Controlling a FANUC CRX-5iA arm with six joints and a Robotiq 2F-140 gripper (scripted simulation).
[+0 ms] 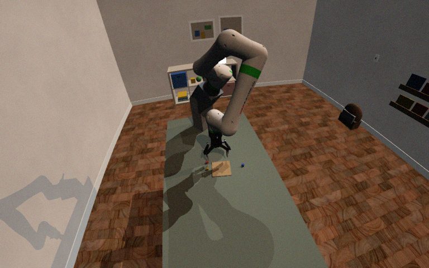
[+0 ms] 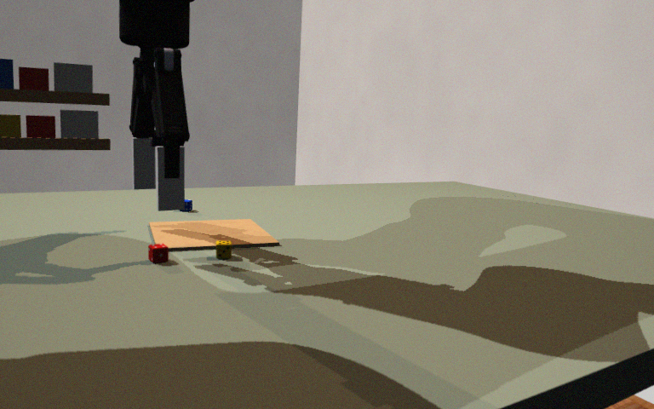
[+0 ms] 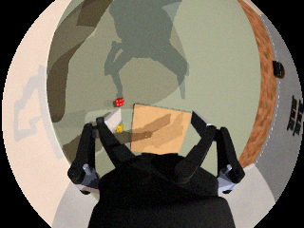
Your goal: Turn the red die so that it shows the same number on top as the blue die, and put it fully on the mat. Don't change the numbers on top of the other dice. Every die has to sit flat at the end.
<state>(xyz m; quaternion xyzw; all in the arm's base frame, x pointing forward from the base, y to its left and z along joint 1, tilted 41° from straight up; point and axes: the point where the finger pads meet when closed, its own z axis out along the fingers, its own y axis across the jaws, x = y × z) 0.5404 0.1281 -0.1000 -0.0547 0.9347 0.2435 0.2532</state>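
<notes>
Right now my hand is 3 cm short of the blue die, 19 cm to the right of it and 5 cm above it. Also, from my hand: red die 1 cm ahead, 9 cm to the right, 5 cm below; tan mat 6 cm ahead, 3 cm to the left, 6 cm below; yellow die 7 cm ahead, 8 cm to the right, 5 cm below.
</notes>
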